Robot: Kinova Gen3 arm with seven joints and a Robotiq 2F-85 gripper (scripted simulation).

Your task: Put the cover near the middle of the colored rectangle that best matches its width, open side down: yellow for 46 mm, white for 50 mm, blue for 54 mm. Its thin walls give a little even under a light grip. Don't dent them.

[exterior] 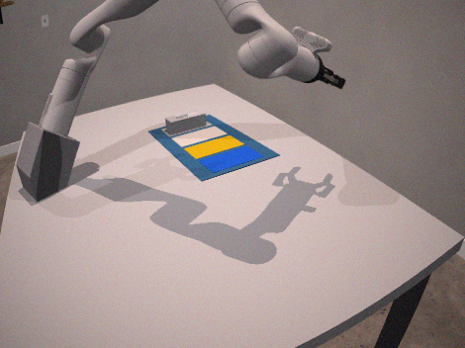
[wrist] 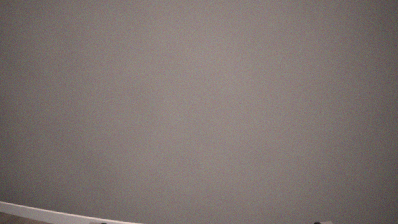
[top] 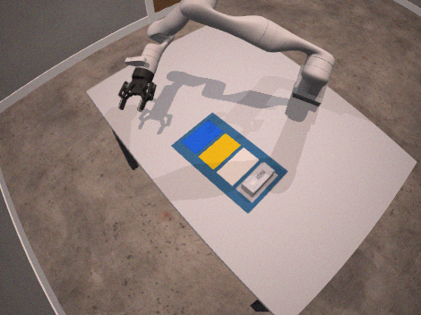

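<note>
Right now my hand is 24 cm past the dark blue mat, 21 cm to the right of it and 23 cm above it.
</note>
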